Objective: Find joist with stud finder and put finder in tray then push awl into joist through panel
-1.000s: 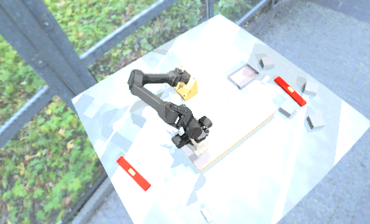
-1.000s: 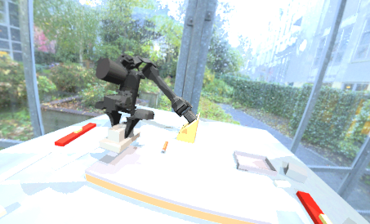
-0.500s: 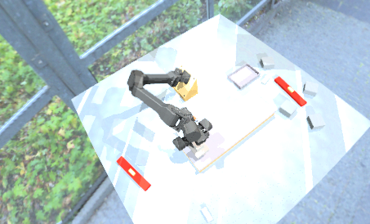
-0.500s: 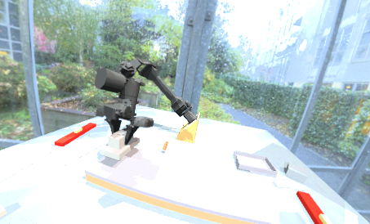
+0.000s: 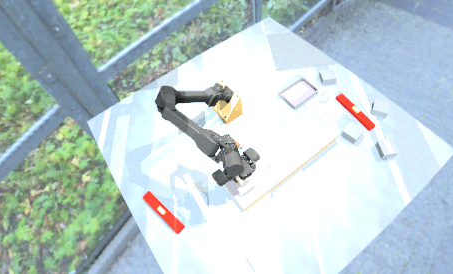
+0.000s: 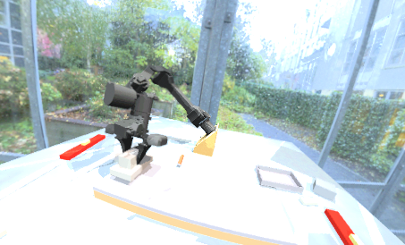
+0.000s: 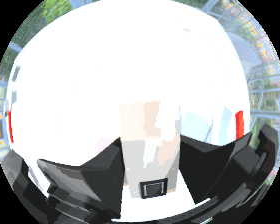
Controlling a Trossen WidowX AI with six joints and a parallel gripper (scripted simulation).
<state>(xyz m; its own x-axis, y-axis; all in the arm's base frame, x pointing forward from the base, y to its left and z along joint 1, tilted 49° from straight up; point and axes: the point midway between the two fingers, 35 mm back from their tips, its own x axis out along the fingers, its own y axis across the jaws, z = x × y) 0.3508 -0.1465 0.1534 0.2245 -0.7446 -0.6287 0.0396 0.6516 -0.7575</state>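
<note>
Now: the light 40 mm behind my gripper tip and 30 mm above it. Round my gripper tip: tray 200 mm behind, 530 mm to the left, 70 mm below; awl 160 mm behind, 110 mm to the left, 70 mm below; stud finder 20 mm behind, 20 mm above.
</note>
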